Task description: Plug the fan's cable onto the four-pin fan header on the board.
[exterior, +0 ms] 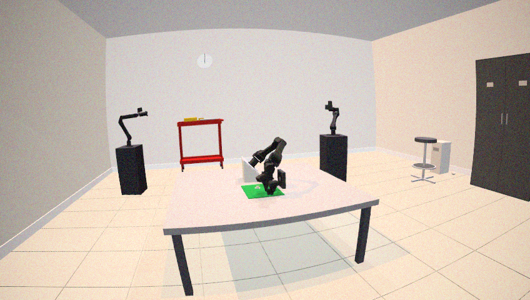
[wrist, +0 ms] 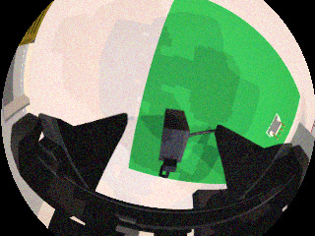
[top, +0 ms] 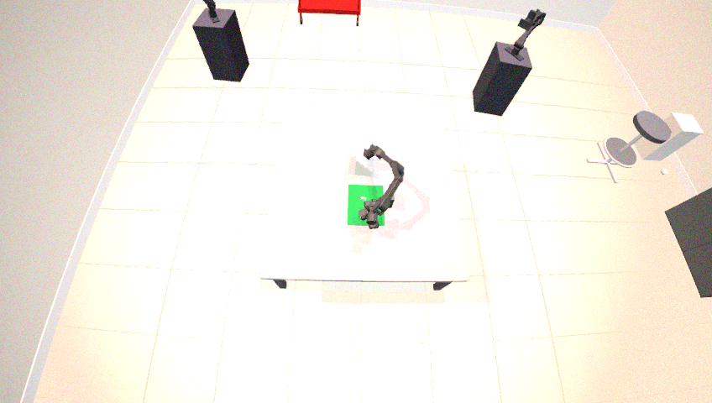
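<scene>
Right now the white four-pin header is 160 mm behind my gripper tip, 60 mm to the right of it and 10 mm below it. The rest, counted from my gripper tip: dark fan plug: 10 mm to the left, 10 mm above; green board: 110 mm behind, 40 mm to the right, 30 mm below; black fan: 170 mm behind, 110 mm to the left, 40 mm above.
</scene>
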